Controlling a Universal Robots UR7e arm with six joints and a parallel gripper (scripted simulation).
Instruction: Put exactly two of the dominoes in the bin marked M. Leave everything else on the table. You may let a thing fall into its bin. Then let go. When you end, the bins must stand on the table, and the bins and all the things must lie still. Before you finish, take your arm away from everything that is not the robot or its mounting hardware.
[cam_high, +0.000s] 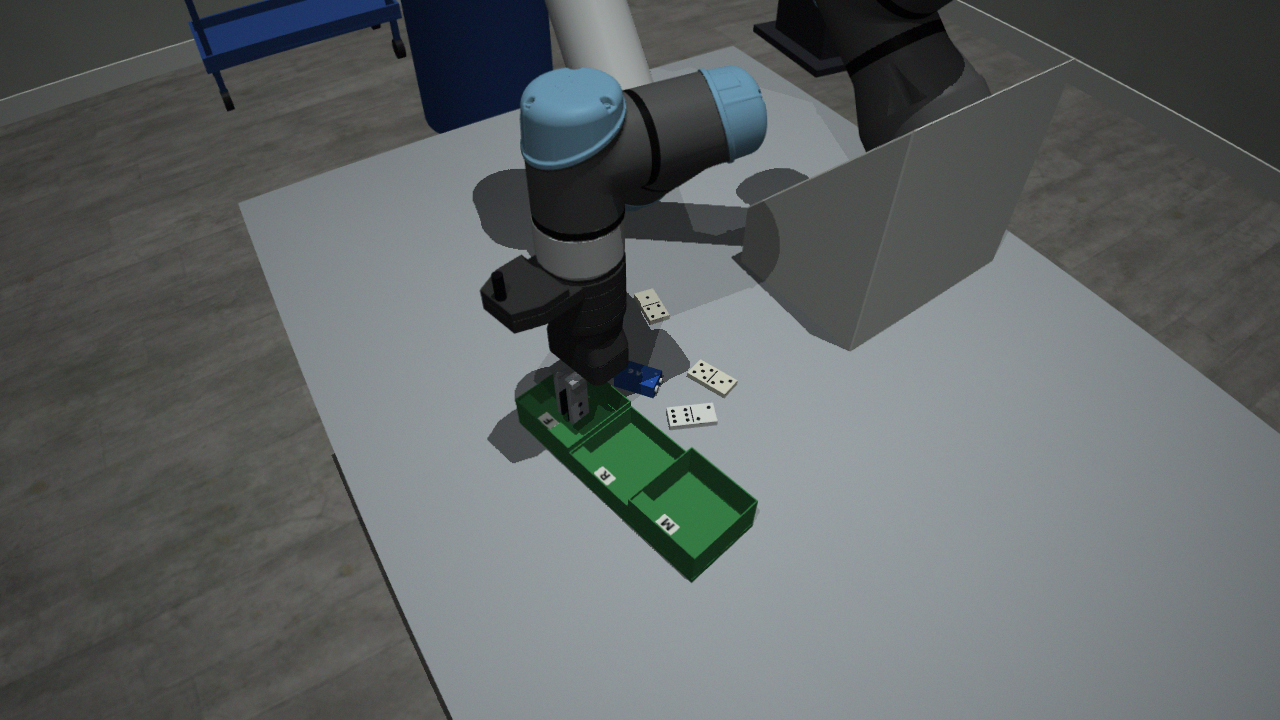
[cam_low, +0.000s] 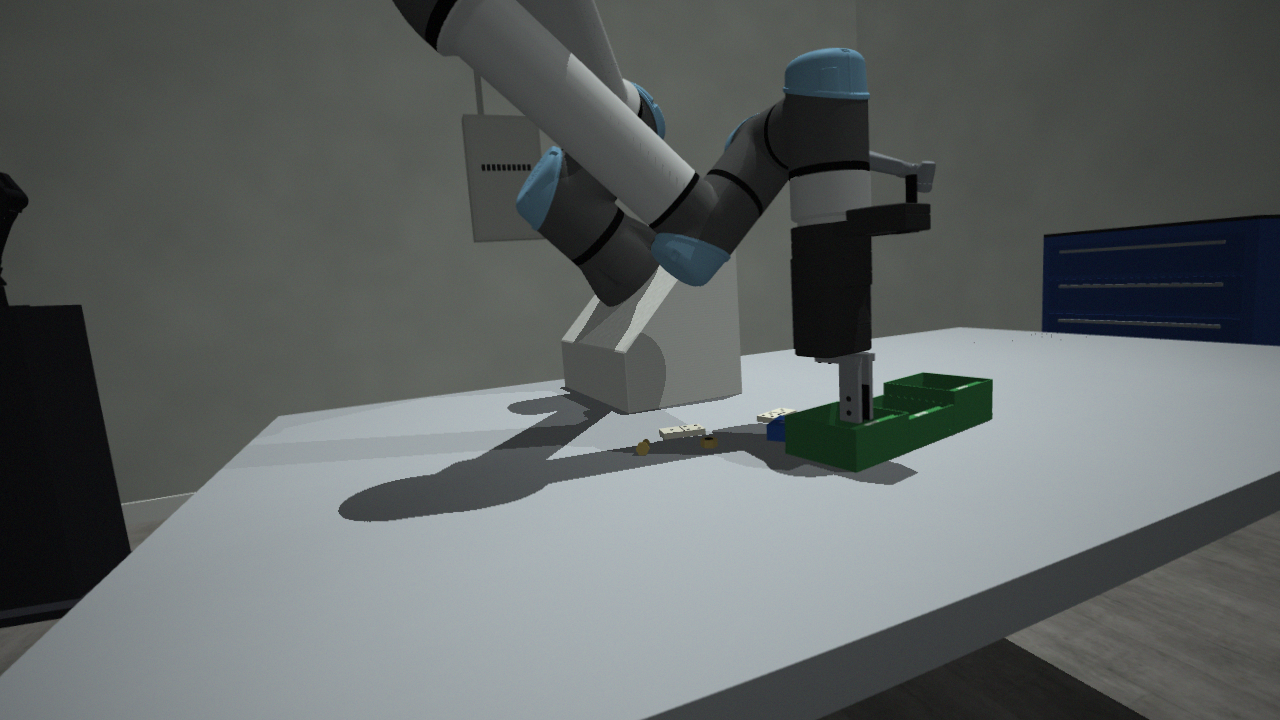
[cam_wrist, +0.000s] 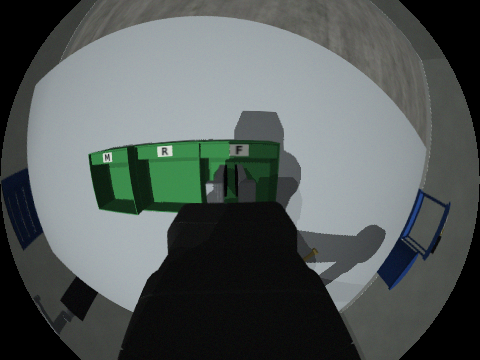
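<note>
The green three-part bin lies 7 cm to the left of my hand, 3 cm below it and 3 cm behind it. From my hand the other things lie so: brass nut: 12 cm to the right, 9 cm behind, 5 cm below; brass bolt: 19 cm to the right, 11 cm behind, 4 cm below; blue battery: 9 cm behind, 4 cm below, 2 cm to the right.
</note>
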